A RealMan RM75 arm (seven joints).
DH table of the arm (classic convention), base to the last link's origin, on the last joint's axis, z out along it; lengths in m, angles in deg. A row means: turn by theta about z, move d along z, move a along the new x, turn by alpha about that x. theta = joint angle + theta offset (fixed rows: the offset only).
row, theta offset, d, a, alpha
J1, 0, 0.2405, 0, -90
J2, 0, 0, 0, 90
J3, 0, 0.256, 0, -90
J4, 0, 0, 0, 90
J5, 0, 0.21, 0, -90
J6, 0, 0, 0, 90
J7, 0, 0.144, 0, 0
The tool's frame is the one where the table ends.
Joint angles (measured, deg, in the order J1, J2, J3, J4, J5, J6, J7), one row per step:
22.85 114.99 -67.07 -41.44 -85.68 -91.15 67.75
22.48 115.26 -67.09 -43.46 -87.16 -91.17 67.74
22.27 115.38 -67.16 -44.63 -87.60 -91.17 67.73
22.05 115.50 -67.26 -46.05 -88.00 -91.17 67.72
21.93 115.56 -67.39 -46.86 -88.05 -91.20 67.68
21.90 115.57 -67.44 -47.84 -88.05 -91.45 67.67
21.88 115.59 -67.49 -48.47 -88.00 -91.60 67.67
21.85 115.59 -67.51 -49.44 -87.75 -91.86 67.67
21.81 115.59 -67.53 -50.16 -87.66 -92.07 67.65
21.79 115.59 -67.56 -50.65 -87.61 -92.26 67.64
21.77 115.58 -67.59 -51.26 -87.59 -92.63 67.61
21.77 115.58 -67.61 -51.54 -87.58 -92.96 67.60
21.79 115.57 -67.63 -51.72 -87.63 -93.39 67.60
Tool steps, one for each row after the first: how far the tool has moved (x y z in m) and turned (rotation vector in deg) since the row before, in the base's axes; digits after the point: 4 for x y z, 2 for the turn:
-0.0019 -0.0007 0.0002 0.19 -1.47 1.45
-0.0018 0.0000 0.0008 0.30 -0.55 0.83
-0.0025 0.0003 0.0013 0.42 -0.58 1.03
-0.0018 0.0002 0.0008 0.26 -0.20 0.66
-0.0029 0.0005 0.0018 0.28 -0.12 0.96
-0.0020 0.0003 0.0011 0.18 -0.03 0.61
-0.0032 0.0006 0.0023 0.39 0.11 0.93
-0.0022 0.0002 0.0015 0.24 -0.01 0.71
-0.0016 0.0000 0.0010 0.11 -0.01 0.52
-0.0020 -0.0003 0.0012 0.04 -0.02 0.74
-0.0011 -0.0005 0.0005 -0.11 0.04 0.44
-0.0009 -0.0008 0.0003 -0.26 0.03 0.43

